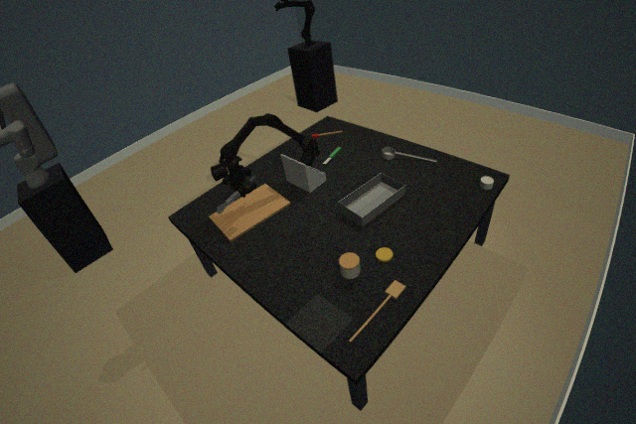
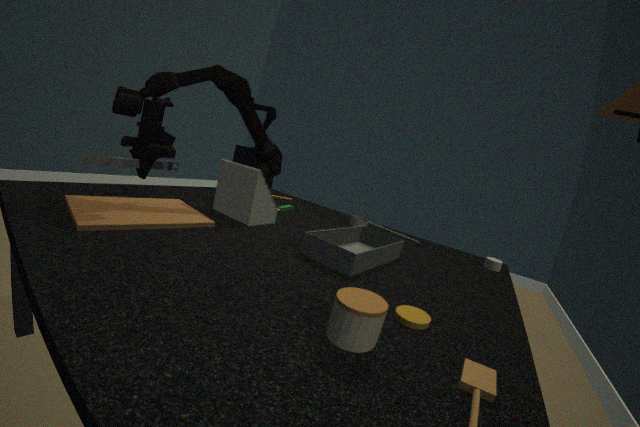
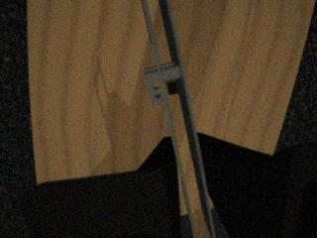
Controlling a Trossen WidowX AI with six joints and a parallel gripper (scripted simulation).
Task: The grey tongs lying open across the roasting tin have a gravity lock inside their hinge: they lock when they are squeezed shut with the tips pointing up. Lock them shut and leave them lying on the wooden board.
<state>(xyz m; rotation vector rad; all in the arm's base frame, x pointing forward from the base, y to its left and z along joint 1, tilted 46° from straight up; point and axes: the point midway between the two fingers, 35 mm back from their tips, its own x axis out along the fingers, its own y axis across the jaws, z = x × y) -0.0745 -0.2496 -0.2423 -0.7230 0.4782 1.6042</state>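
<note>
The wooden board is 9 cm below my gripper tip. From my gripper tip the other things lie so: yellow disc: 70 cm ahead, 21 cm to the left, 9 cm below; then roasting tin: 45 cm ahead, 44 cm to the left, 7 cm below.
</note>
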